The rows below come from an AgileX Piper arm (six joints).
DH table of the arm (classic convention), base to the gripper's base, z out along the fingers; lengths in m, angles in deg. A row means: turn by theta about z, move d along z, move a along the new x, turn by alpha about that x. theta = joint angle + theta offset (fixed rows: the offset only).
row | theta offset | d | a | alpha
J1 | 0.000 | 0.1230 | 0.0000 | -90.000
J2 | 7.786 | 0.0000 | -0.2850 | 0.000
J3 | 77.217 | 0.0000 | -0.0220 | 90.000
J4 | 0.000 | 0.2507 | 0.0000 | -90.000
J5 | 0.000 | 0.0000 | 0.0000 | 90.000
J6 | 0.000 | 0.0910 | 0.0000 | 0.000
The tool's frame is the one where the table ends.
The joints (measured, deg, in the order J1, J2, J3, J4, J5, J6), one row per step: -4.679 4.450 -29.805 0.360 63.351 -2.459; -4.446 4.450 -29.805 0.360 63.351 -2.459; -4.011 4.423 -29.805 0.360 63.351 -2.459; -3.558 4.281 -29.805 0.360 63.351 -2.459; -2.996 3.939 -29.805 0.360 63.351 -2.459; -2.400 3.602 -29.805 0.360 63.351 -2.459; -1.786 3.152 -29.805 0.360 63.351 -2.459; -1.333 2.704 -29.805 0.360 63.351 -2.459; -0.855 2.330 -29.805 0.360 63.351 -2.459; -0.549 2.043 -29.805 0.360 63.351 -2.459; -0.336 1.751 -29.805 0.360 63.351 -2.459
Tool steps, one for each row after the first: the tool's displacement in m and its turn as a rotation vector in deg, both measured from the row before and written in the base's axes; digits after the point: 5 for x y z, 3 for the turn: 0.00000 0.00001 0.00000 0.000 0.000 0.233; -0.00008 0.00003 0.00000 -0.002 -0.027 0.435; -0.00039 0.00005 0.00001 -0.009 -0.142 0.453; -0.00094 0.00007 0.00001 -0.020 -0.341 0.562; -0.00092 0.00006 0.00001 -0.016 -0.337 0.596; -0.00123 0.00005 0.00000 -0.016 -0.450 0.614; -0.00123 0.00002 -0.00001 -0.012 -0.448 0.453; -0.00103 0.00000 -0.00001 -0.007 -0.374 0.478; -0.00079 -0.00001 -0.00002 -0.004 -0.287 0.306; -0.00080 -0.00001 -0.00002 -0.002 -0.292 0.213
